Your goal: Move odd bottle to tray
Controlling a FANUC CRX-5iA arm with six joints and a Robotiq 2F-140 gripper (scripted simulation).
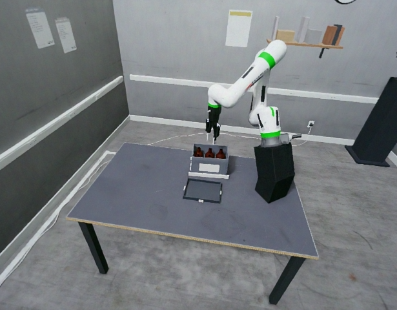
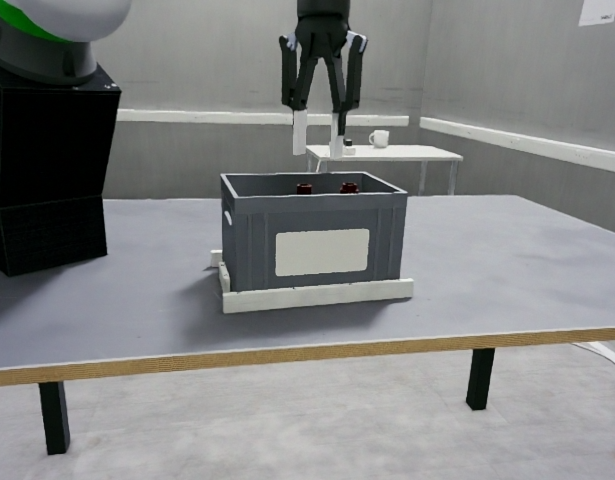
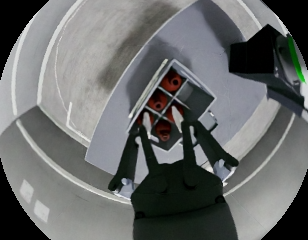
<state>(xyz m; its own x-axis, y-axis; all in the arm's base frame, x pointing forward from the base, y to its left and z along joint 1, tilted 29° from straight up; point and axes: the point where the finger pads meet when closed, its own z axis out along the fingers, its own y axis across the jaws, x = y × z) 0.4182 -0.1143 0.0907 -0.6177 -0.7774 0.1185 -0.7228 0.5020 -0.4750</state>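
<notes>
Now: hand 17 cm above the grey crate and 5 cm to the right of it. Round my hand: dark tray: 31 cm to the left, 24 cm below, 1 cm ahead.
</notes>
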